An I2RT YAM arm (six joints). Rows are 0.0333 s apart.
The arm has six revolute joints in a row. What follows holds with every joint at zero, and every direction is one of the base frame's. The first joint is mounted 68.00 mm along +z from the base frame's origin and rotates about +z. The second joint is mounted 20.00 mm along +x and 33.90 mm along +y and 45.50 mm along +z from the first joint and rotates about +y. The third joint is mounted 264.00 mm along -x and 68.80 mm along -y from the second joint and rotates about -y. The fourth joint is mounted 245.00 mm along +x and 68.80 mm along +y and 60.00 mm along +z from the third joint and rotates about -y. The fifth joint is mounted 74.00 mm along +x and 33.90 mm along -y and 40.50 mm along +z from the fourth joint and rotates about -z. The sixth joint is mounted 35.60 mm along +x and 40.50 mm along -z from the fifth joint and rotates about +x. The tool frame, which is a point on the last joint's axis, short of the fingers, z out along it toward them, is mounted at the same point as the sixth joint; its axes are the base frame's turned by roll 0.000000, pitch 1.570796 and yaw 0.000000 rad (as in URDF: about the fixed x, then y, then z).
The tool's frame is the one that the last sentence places.
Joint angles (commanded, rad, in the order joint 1, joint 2, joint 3, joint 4, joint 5, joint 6), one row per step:
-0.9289 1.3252 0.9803 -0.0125 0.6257 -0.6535
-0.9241 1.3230 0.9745 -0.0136 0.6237 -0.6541
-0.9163 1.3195 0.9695 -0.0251 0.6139 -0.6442
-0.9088 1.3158 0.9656 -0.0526 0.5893 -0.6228
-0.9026 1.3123 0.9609 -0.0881 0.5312 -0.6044
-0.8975 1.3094 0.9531 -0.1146 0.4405 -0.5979
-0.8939 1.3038 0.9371 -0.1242 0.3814 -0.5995
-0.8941 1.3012 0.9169 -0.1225 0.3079 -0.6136
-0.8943 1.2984 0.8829 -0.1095 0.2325 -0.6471
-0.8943 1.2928 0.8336 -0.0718 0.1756 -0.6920
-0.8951 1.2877 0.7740 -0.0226 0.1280 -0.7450
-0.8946 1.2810 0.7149 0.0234 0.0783 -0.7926
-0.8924 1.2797 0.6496 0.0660 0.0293 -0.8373
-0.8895 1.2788 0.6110 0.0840 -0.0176 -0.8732
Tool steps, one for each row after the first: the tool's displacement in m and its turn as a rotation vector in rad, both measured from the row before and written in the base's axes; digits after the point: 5 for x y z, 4 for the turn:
0.00079 0.00146 -0.00151 0.0042 0.0028 0.0068
0.00145 0.00245 -0.00193 0.0125 -0.0044 0.0140
0.00148 0.00295 -0.00313 0.0280 -0.0108 0.0236
0.00199 0.00330 -0.00447 0.0446 -0.0133 0.0528
0.00287 0.00342 -0.00506 0.0502 -0.0177 0.0840
0.00113 0.00338 -0.00527 0.0324 -0.0074 0.0567
0.00106 0.00252 -0.00650 0.0308 -0.0054 0.0707
0.00052 0.00339 -0.01003 0.0269 0.0099 0.0813
-0.00068 0.00401 -0.01198 0.0059 0.0167 0.0713
-0.00183 0.00459 -0.01433 -0.0027 0.0246 0.0668
-0.00215 0.00571 -0.01382 -0.0006 0.0188 0.0675
-0.00264 0.00703 -0.01726 0.0109 0.0244 0.0673
-0.00135 0.00556 -0.01061 0.0125 0.0162 0.0618

